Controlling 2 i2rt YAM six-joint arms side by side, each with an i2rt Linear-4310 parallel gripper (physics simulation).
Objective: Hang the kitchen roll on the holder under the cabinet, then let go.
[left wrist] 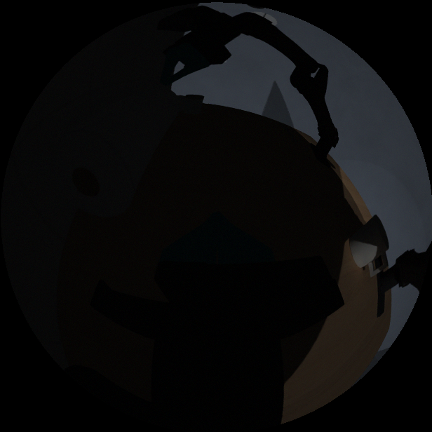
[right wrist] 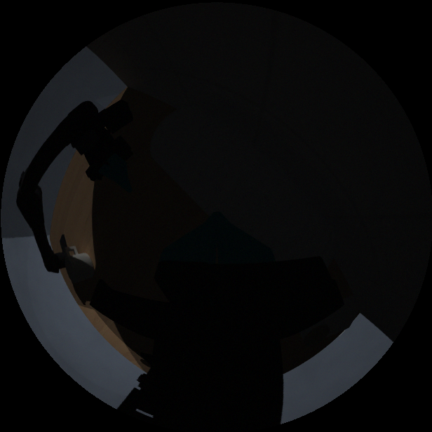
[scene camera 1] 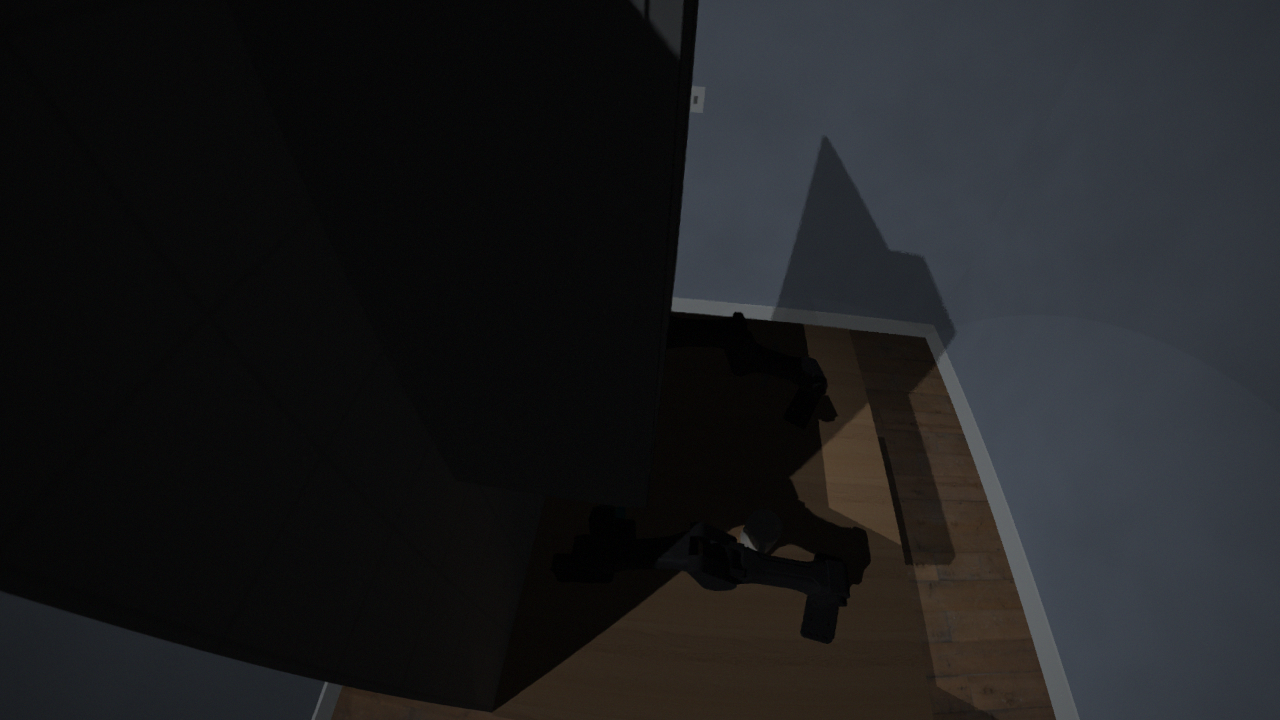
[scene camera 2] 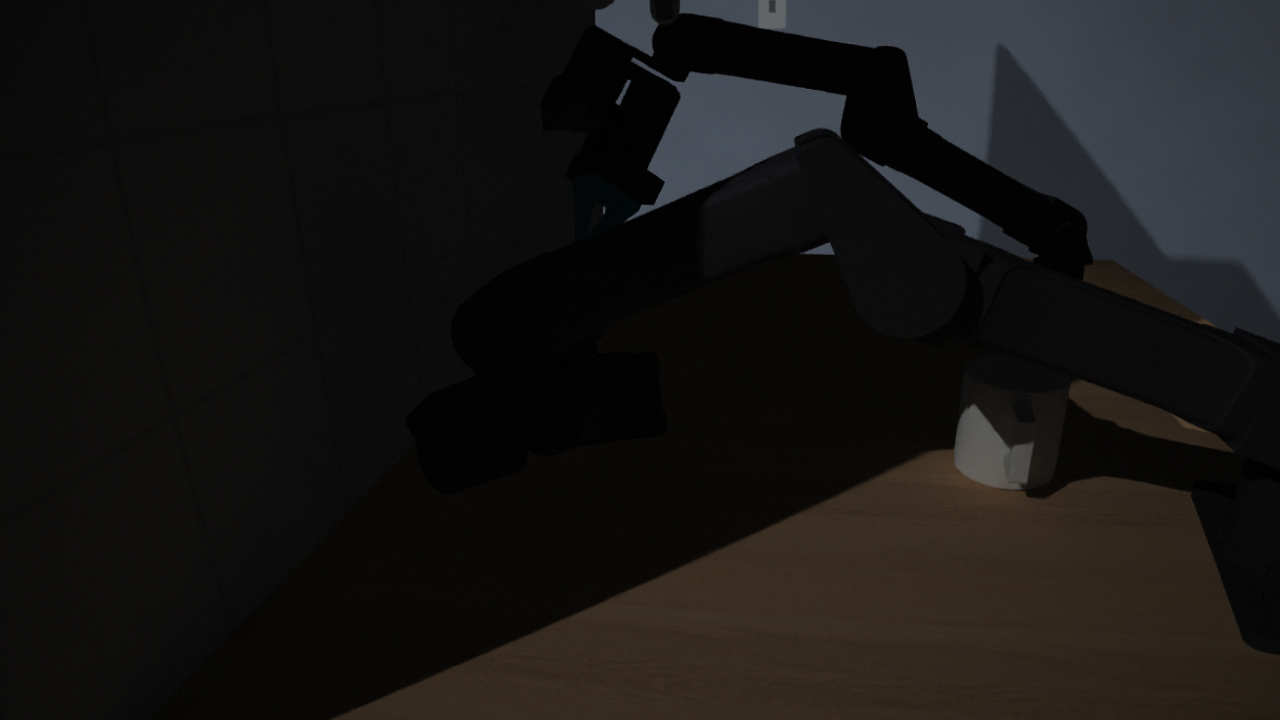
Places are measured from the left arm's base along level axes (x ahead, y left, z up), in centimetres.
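Pixels of known places: left arm's base, link origin: (scene camera 1: 822, 597) (scene camera 2: 1268, 566); right arm's base, link origin: (scene camera 1: 805, 400).
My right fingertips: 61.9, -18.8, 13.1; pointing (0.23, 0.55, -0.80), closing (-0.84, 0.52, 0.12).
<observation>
Ahead of a thing's pixels: the offset from my right fingertips to its top centre, as dx, dy, dz. "spot": to the spot under its first point. Level surfaces: height alone.
The kitchen roll and holder cannot be made out for certain. A pale rounded thing {spot: -15.7, +23.8, +23.1} (scene camera 2: 604, 2) and a dark rounded end {spot: -8.9, -3.4, +24.0} (scene camera 2: 664, 9) are cut off at the top edge in scene camera 2, above my right gripper. The dark cabinet mass (scene camera 1: 554, 268) fills much of scene camera 1. My right gripper (scene camera 2: 595, 223) (left wrist: 163, 83) (right wrist: 216, 217) is shut and empty, raised beside the dark wall, its tips partly hidden by the left arm. My left gripper (left wrist: 216, 217) (right wrist: 130, 191) is shut and empty, lower, over the shaded table; its fingers are lost in the dark in scene camera 2.
A white mug-like cylinder with a handle {spot: -42.7, +13.7, -9.6} (scene camera 2: 989, 447) (scene camera 1: 760, 528) (left wrist: 362, 247) (right wrist: 80, 265) stands on the wooden table {dz -13.1} (scene camera 2: 680, 608), beside and below the left arm. The dark tiled wall (scene camera 2: 205, 295) bounds the table. A small dark object (left wrist: 193, 103) stands near the far edge.
</observation>
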